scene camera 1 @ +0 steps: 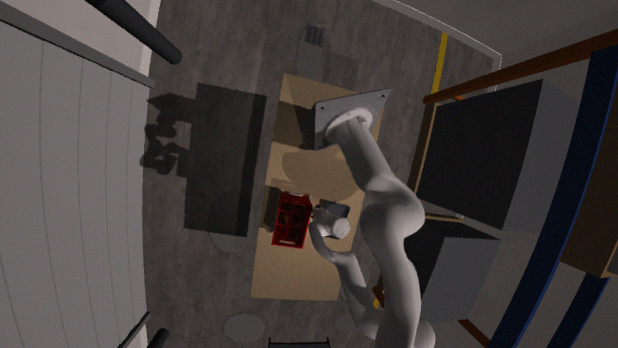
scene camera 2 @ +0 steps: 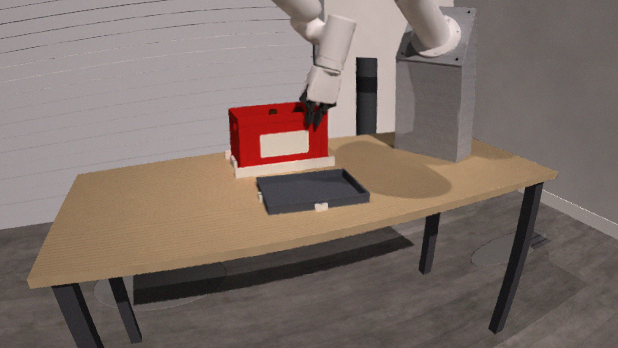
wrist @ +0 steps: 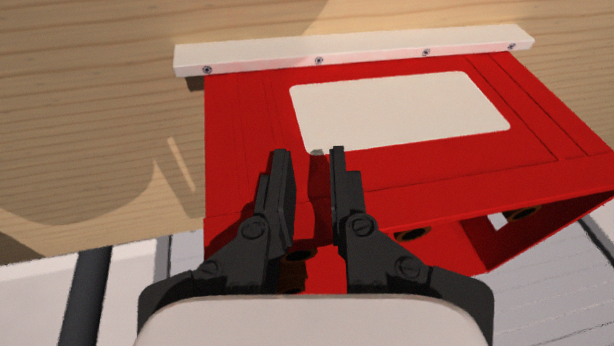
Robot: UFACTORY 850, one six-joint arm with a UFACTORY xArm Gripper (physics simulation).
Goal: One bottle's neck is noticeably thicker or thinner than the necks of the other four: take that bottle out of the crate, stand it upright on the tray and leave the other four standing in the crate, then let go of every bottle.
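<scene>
The red crate [scene camera 1: 278, 220] [scene camera 2: 245, 145] [wrist: 450, 160] stands upright on the table. Brown bottle mouths [wrist: 412, 233] [wrist: 523, 213] [wrist: 299, 255] show inside it in the wrist view, and one dark bottle top [scene camera 2: 273, 111] shows above the rim in scene camera 2. Neck widths cannot be compared; some bottles are hidden by the gripper and crate walls. My gripper [scene camera 1: 314, 212] [scene camera 2: 313, 123] [wrist: 311, 167] is partly open and empty, its fingers tilted beside the upper front wall, at the crate's right end in scene camera 2. The dark tray [scene camera 1: 342, 209] [scene camera 2: 295, 206] holds no bottle in scene camera 2.
A white rail [scene camera 2: 285, 167] [wrist: 370, 50] runs along the crate's foot on the tray side. White clips [scene camera 2: 321, 206] sit at the tray's edge. The arm's grey pedestal [scene camera 2: 432, 110] stands on the wooden table [scene camera 1: 295, 275] [scene camera 2: 150, 215] [wrist: 100, 125].
</scene>
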